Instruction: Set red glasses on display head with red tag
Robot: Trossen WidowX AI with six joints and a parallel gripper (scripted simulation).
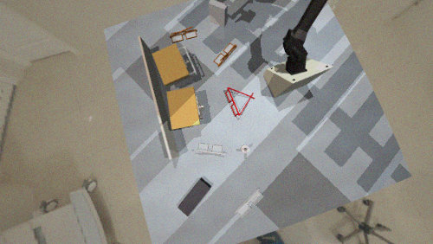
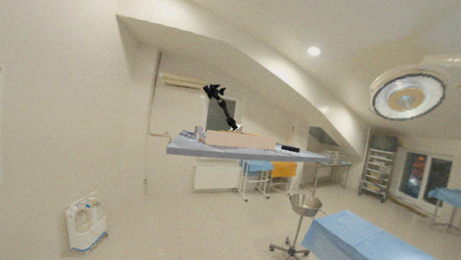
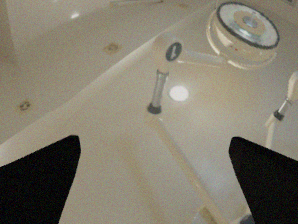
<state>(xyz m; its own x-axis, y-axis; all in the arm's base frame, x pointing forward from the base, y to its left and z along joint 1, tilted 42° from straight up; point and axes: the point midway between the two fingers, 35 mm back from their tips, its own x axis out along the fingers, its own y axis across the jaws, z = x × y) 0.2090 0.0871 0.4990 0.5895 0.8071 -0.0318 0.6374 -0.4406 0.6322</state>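
Now: gripper tip 520 mm to the right of the round peg, 510 mm above it and 30 mm past it. Round my gripper tip: upright board: 480 mm below, 320 mm ahead, 190 mm to the left; then grey block: 480 mm below, 180 mm to the right, 50 mm behind; then dark case: 680 mm to the left, 520 mm below, 250 mm ahead.
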